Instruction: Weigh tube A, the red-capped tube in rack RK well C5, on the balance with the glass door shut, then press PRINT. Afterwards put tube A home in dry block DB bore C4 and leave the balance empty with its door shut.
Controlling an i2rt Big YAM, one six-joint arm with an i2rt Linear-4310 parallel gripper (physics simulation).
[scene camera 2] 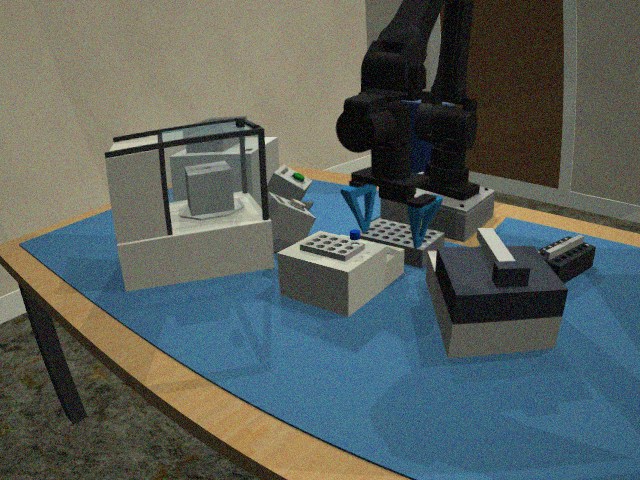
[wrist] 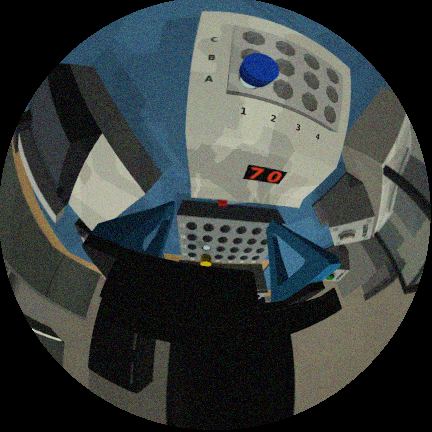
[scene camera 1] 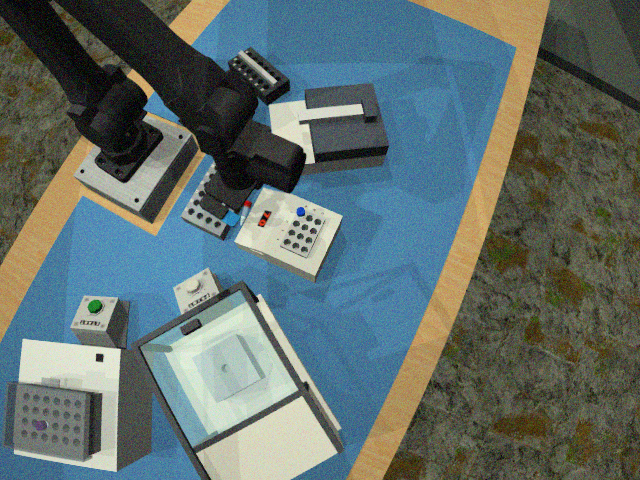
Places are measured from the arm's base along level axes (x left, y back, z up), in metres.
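Pixels of known places: gripper, fingertip midpoint: (scene camera 2: 390, 239) (wrist: 224, 216) (scene camera 1: 247, 198); arm's base, origin of the base link: (scene camera 2: 445, 189) (scene camera 1: 130, 150).
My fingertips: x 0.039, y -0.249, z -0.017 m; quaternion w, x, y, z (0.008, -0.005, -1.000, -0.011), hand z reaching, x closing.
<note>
For each thing: its middle in the pictures, then the offset to it from my fingertips. "spot": a spot on its surface instead.
- red-capped tube, body centre: (wrist: 237, 198) (scene camera 1: 244, 213) dx -0.018, dy -0.001, dz -0.036 m
- rack RK, body centre: (wrist: 227, 236) (scene camera 2: 399, 241) (scene camera 1: 219, 198) dx -0.020, dy +0.054, dz -0.026 m
- dry block DB, body centre: (wrist: 269, 116) (scene camera 2: 344, 261) (scene camera 1: 288, 231) dx -0.013, dy -0.093, dz -0.006 m
- blue-capped tube, body centre: (wrist: 247, 81) (scene camera 2: 355, 248) (scene camera 1: 301, 215) dx +0.014, dy -0.103, dz +0.023 m
- grey holder, body centre: (scene camera 1: 229, 365) (scene camera 2: 210, 189) dx -0.245, dy -0.142, dz +0.070 m
- green-button box, surface spot: (scene camera 1: 95, 306) spot: dx -0.302, dy +0.111, dz +0.029 m
- dark-lidded device, body centre: (scene camera 2: 490, 276) (wrist: 62, 160) (scene camera 1: 325, 126) dx +0.191, dy -0.046, dz +0.010 m
- black rack, body centre: (scene camera 2: 563, 256) (scene camera 1: 258, 73) dx +0.250, dy +0.151, dz -0.017 m
- white machine, body centre: (scene camera 1: 80, 374) (scene camera 2: 245, 163) (wrist: 361, 267) dx -0.401, dy +0.057, dz +0.054 m
- yellow cap, body centre: (wrist: 205, 260) dx +0.007, dy +0.066, dz +0.008 m
The red-capped tube (scene camera 1: 247, 205) (wrist: 222, 203) shows in the gap between rack RK (scene camera 1: 204, 227) (scene camera 2: 413, 256) (wrist: 250, 215) and dry block DB (scene camera 1: 258, 242) (scene camera 2: 315, 281) (wrist: 215, 150). In scene camera 1 it looks tilted or lying, out of the rack's wells; its support is hidden. My gripper (scene camera 2: 391, 237) (wrist: 224, 216) is open and empty, fingers spread above the rack and on both sides of the red cap in the wrist view. A blue-capped tube (scene camera 1: 300, 211) (scene camera 2: 354, 234) (wrist: 259, 69) stands in the block. The balance (scene camera 1: 268, 439) (scene camera 2: 191, 263) has a grey holder (scene camera 1: 227, 366) (scene camera 2: 209, 188) inside; its door state is unclear.
A button box (scene camera 1: 193, 286) stands beside the balance, and a green-button box (scene camera 1: 95, 306) farther left. A dark-lidded device (scene camera 1: 346, 134) (scene camera 2: 501, 304) and a black rack (scene camera 1: 279, 91) (scene camera 2: 573, 263) stand beyond the dry block. A white machine (scene camera 1: 67, 356) is at lower left. A yellow cap (wrist: 205, 261) shows at the rack.
</note>
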